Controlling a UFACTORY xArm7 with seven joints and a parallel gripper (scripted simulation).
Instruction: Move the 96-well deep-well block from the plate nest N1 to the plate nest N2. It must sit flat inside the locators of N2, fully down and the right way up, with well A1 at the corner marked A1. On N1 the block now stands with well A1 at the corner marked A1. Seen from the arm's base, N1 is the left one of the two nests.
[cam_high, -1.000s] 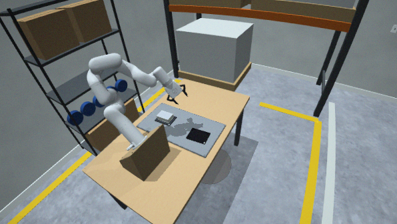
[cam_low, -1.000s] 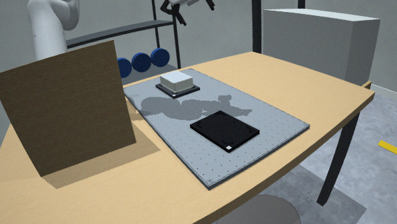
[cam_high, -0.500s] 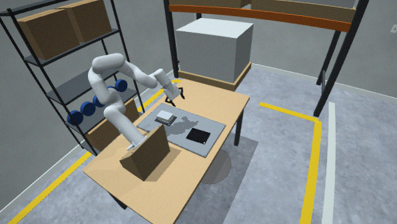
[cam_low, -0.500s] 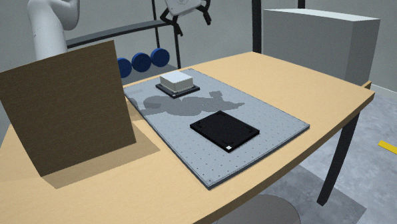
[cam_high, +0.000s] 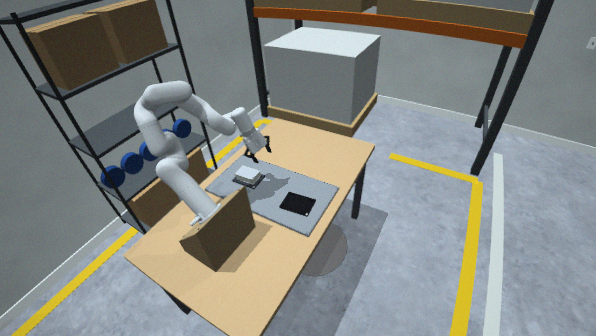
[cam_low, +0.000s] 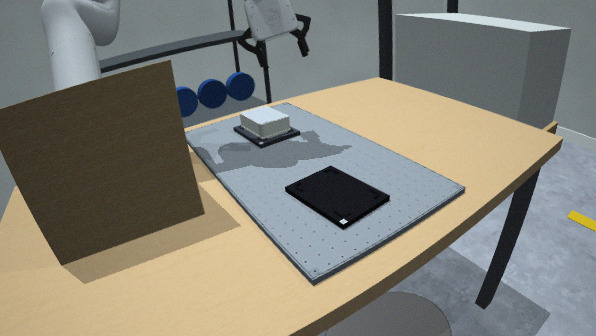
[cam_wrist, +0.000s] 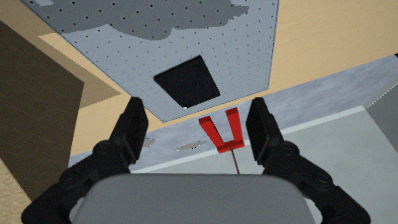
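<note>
My gripper is now 10 mm past the white deep-well block, 140 mm to the right of it and 190 mm above it. Also, from my hand: black nest N2 (40 mm behind, 230 mm to the right, 220 mm below); nest N1 (10 mm behind, 140 mm to the left, 220 mm below); small white corner mark (80 mm behind, 310 mm to the right, 210 mm below).
</note>
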